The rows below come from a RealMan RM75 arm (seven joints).
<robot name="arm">
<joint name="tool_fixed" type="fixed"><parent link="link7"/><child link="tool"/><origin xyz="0 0 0" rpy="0 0 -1.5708"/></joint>
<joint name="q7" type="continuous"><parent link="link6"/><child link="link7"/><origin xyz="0.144 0 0" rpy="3.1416 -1.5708 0"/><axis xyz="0 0 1"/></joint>
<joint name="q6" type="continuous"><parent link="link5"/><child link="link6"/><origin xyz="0 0 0" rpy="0 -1.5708 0"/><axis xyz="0 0 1"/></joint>
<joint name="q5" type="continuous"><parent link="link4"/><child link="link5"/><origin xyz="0.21 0 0" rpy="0 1.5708 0"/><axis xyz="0 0 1"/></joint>
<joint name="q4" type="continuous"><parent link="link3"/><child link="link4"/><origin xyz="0 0 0" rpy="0 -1.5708 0"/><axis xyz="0 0 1"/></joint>
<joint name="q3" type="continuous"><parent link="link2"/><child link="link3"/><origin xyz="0 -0.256 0" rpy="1.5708 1.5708 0"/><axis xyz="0 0 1"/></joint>
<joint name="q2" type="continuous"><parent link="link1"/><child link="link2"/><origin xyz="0 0 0" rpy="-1.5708 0 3.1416"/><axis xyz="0 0 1"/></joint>
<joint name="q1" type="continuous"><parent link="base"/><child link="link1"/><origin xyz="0 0 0.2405" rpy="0 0 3.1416"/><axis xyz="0 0 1"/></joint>
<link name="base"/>
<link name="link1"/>
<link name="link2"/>
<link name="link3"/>
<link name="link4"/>
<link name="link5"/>
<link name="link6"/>
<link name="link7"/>
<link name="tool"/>
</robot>
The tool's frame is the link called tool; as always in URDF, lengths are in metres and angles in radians. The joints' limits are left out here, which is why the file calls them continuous.
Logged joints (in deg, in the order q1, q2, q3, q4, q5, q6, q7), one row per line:
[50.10, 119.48, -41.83, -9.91, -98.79, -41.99, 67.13]
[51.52, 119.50, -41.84, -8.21, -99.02, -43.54, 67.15]
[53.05, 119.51, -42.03, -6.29, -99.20, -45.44, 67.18]
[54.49, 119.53, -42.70, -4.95, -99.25, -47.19, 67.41]
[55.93, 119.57, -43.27, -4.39, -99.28, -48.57, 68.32]
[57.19, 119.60, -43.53, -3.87, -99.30, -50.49, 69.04]
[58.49, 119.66, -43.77, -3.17, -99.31, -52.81, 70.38]
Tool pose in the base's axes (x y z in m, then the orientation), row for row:
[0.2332, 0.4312, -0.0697, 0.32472, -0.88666, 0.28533, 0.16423]
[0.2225, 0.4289, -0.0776, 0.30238, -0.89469, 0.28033, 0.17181]
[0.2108, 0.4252, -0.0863, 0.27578, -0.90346, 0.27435, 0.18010]
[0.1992, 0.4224, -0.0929, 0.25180, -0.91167, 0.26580, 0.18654]
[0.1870, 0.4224, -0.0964, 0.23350, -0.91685, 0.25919, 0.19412]
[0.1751, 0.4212, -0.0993, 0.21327, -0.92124, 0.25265, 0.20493]
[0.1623, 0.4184, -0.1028, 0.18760, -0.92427, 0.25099, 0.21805]
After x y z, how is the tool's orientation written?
As a quaternion, w x y z.
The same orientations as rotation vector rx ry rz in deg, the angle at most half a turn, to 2 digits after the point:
[-133.22, 42.87, 24.67]
[-135.91, 42.58, 26.10]
[-139.09, 42.24, 27.73]
[-142.09, 41.43, 29.07]
[-144.26, 40.78, 30.54]
[-146.51, 40.18, 32.59]
[-149.03, 40.47, 35.16]

